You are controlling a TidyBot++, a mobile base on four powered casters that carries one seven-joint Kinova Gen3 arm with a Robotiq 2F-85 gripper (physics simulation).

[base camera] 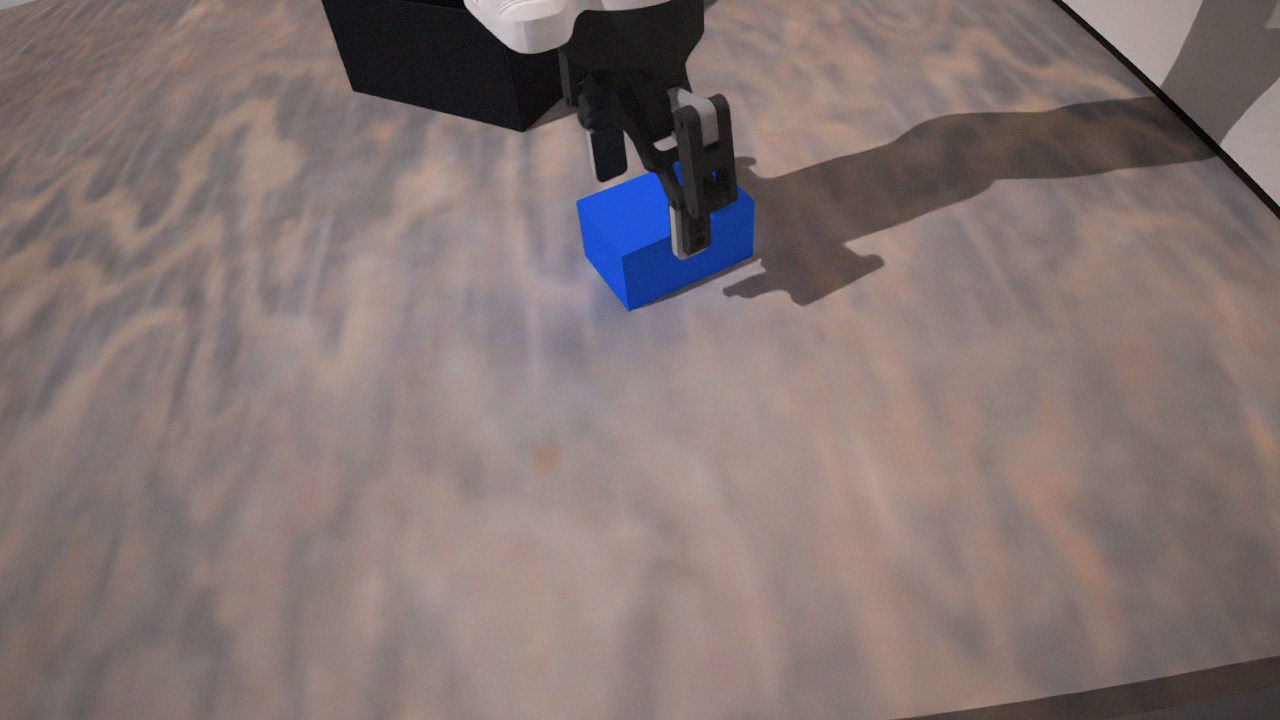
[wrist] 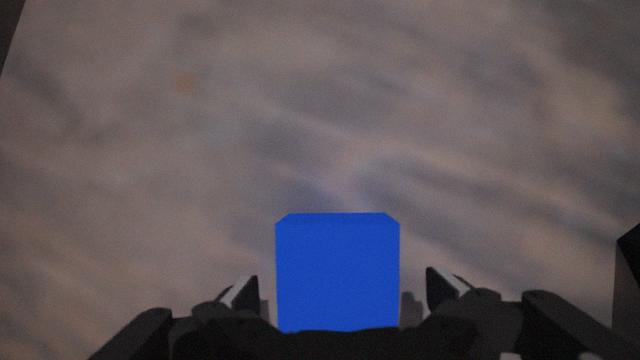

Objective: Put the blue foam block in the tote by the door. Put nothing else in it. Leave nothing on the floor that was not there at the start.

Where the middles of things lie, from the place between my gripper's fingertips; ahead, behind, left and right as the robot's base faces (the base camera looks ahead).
I see my gripper 10 mm to the left of the blue foam block (base camera: 625, 230) and 20 mm above it.
